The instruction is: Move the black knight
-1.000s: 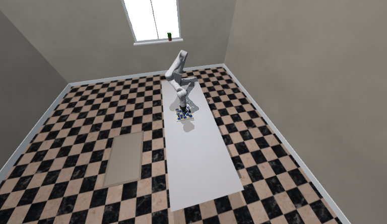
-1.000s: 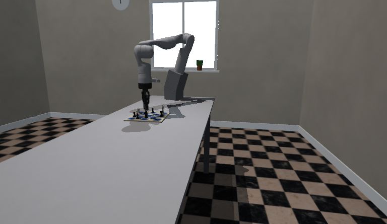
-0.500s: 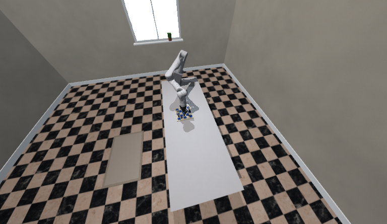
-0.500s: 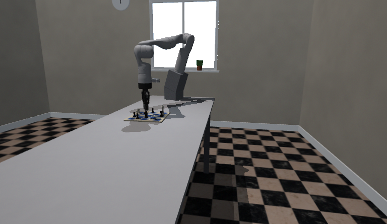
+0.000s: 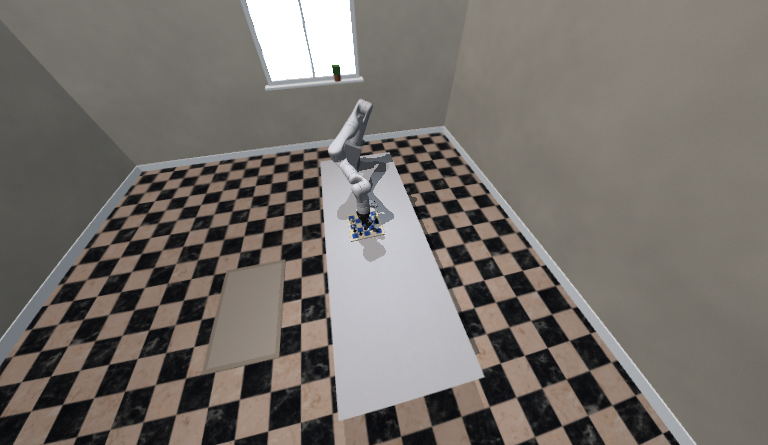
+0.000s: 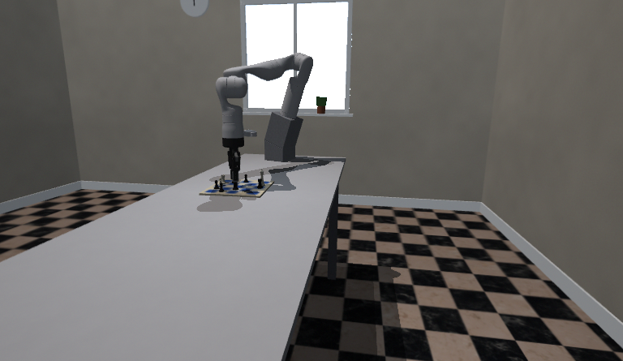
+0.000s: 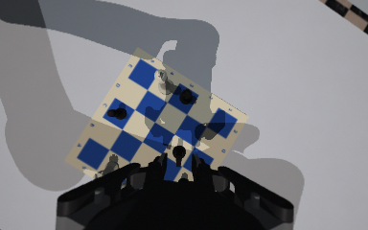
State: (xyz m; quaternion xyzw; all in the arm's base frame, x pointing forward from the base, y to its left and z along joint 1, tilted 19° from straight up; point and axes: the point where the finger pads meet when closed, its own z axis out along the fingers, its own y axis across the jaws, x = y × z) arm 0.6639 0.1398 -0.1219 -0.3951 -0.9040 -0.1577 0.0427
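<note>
Right now my hand is 5 cm above the blue-and-cream chessboard, 4 cm past it and 1 cm to the left of it.
</note>
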